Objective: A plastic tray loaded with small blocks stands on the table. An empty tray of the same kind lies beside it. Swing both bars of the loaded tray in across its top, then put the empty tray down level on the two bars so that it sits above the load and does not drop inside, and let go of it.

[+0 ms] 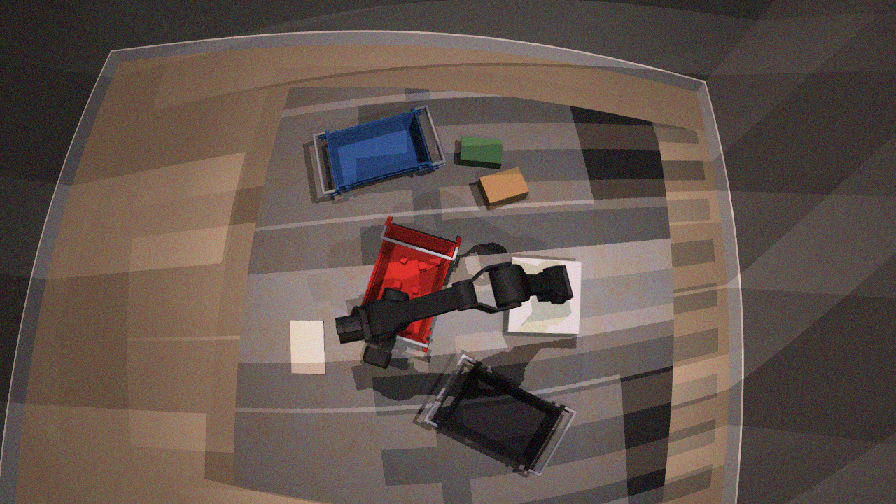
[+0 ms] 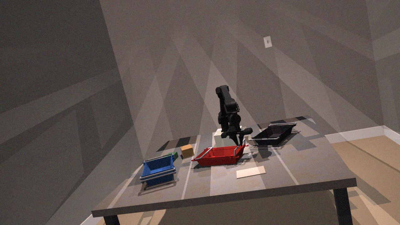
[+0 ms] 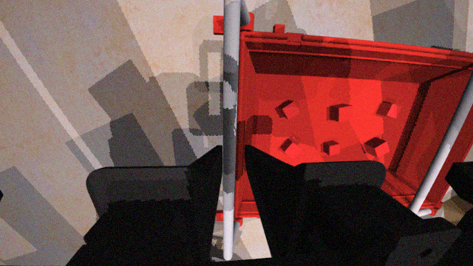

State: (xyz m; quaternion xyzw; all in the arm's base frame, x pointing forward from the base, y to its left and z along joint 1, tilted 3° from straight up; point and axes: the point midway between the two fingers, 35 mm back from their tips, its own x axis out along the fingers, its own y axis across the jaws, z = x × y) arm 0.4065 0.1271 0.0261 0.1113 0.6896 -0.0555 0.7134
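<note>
My gripper tip is 300 mm past the black tray, 210 mm to the right of it and 40 mm above it. Round my gripper tip: orange block (290 mm behind, 430 mm to the right, 50 mm below); then green block (230 mm behind, 540 mm to the right, 60 mm below); then pale card (230 mm ahead, 60 mm to the left, 80 mm below).
</note>
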